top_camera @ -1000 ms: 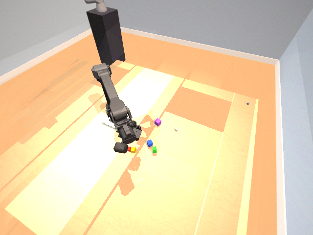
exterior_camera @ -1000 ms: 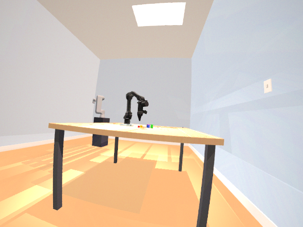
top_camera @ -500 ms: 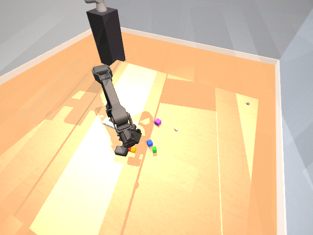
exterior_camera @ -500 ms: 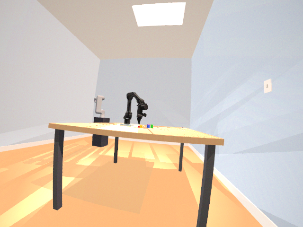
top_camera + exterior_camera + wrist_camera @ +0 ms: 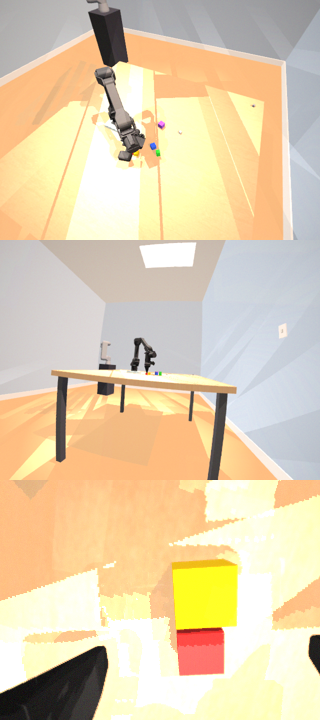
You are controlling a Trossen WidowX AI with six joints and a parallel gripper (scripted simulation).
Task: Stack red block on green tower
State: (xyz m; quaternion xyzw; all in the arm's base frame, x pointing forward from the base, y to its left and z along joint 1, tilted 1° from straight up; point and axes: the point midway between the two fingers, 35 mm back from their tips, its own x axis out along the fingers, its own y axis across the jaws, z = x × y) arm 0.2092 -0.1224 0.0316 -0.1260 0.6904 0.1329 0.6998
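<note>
My gripper tip is 1 cm above the red block. From my gripper tip the other things lie so: blue block 10 cm to the left, 8 cm ahead, 1 cm below; purple block 25 cm to the left, 4 cm ahead, 1 cm below; yellow block 2 cm ahead, 1 cm to the left, 1 cm below.
</note>
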